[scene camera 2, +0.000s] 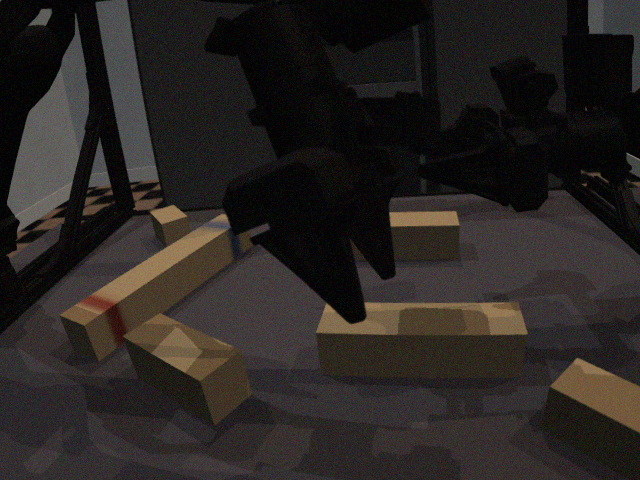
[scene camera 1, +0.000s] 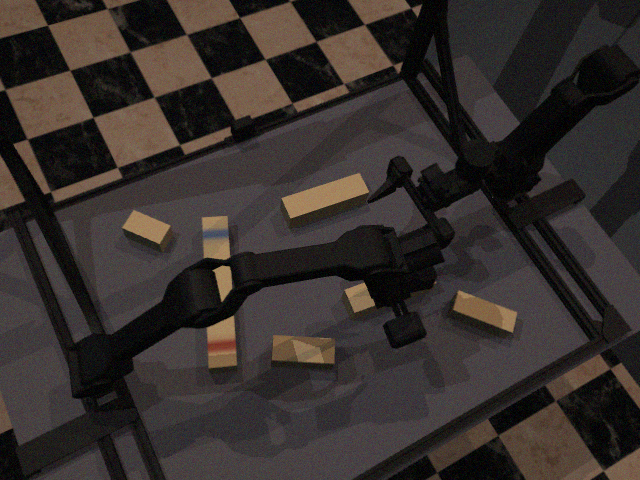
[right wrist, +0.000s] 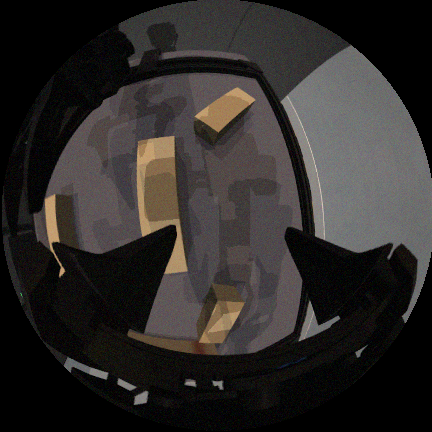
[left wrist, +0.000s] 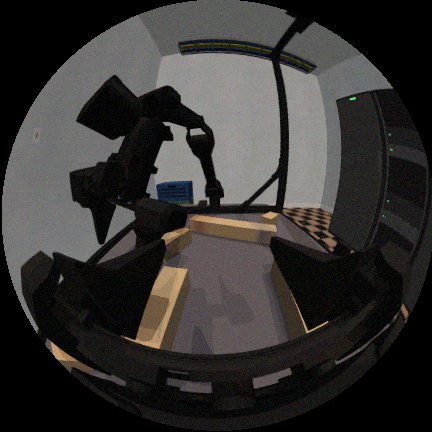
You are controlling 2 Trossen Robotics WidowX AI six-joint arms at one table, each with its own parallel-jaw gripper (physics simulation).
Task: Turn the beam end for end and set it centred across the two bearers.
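Frame: origin at the left arm's base, x ahead, y left, z up, level; metres.
Seen in the pictures: left gripper, fingertip midpoint: (scene camera 2: 413, 157) (scene camera 1: 380, 221) (left wrist: 218, 243); right gripper, fingertip midpoint: (scene camera 2: 376, 297) (scene camera 1: 399, 313) (right wrist: 232, 231) (left wrist: 116, 254); left arm's base, origin of the base link: (scene camera 1: 504, 188); right arm's base, origin of the base link: (scene camera 2: 1, 300) (scene camera 1: 98, 378) (left wrist: 214, 207).
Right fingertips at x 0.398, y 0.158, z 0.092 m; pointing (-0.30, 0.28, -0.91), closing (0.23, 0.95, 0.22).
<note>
Offsets run from my right fingertips to a thing's top centre.
The beam {dx +0.262, dy -0.211, dz -0.064 m} (scene camera 1: 221, 330) (scene camera 2: 160, 273) (left wrist: 230, 229) (right wrist: 165, 342) lies flat on the table; in scene camera 1 its blue band is at the upper end, red at the lower, and the right arm hides its middle. Two bearers lie roughly parallel: the upper bearer {dx -0.020, dy -0.299, dz -0.064 m} (scene camera 1: 325, 198) (scene camera 2: 423, 240) (left wrist: 280, 295) (right wrist: 51, 220) and the lower bearer {dx -0.038, dy -0.066, dz -0.064 m} (scene camera 1: 359, 299) (scene camera 2: 421, 356) (left wrist: 172, 280) (right wrist: 157, 200), partly under the right wrist in scene camera 1. My right gripper (scene camera 1: 421, 304) (scene camera 2: 372, 297) (right wrist: 232, 231) is open above the lower bearer. My left gripper (scene camera 2: 426, 167) (left wrist: 218, 243) is open, beside the upper bearer's right end in scene camera 1.
Loose blocks lie about: a small block {dx +0.333, dy -0.389, dz -0.067 m} (scene camera 1: 147, 229) (scene camera 2: 170, 224) left of the beam, a block {dx +0.174, dy -0.031, dz -0.061 m} (scene camera 1: 303, 350) (scene camera 2: 188, 346) (right wrist: 220, 320) by its red end, and another block {dx -0.181, dy +0.061, dz -0.067 m} (scene camera 1: 484, 312) (scene camera 2: 599, 413) (right wrist: 225, 112) at the right. The right forearm crosses over the beam.
</note>
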